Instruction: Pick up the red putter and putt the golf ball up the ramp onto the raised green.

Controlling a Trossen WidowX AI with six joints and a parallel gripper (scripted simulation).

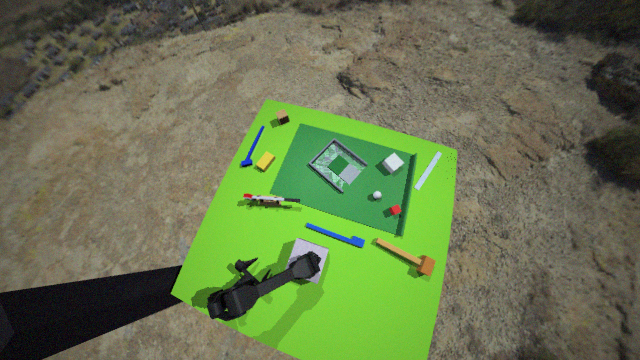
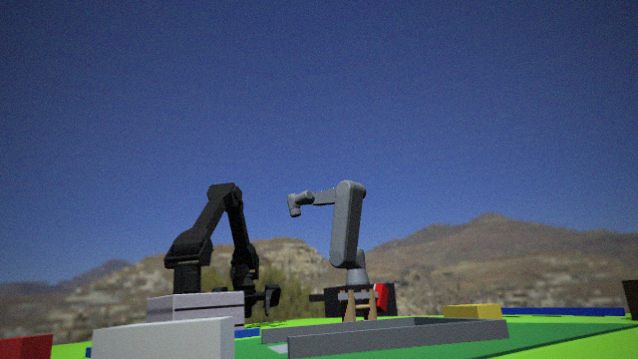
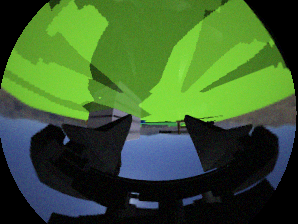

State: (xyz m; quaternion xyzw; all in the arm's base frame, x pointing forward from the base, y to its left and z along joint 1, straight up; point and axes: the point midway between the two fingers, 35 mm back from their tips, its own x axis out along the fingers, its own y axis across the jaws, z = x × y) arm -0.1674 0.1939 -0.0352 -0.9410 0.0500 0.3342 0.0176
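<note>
My gripper tip is now 28 cm short of the red putter, 14 cm to the right of it and 3 cm below it. Round my gripper tip: dark green mat 62 cm ahead, 12 cm to the right, 3 cm below; then wooden rack 27 cm ahead, 16 cm to the left; then yellow block 45 cm ahead, 32 cm to the left, 2 cm below.
</note>
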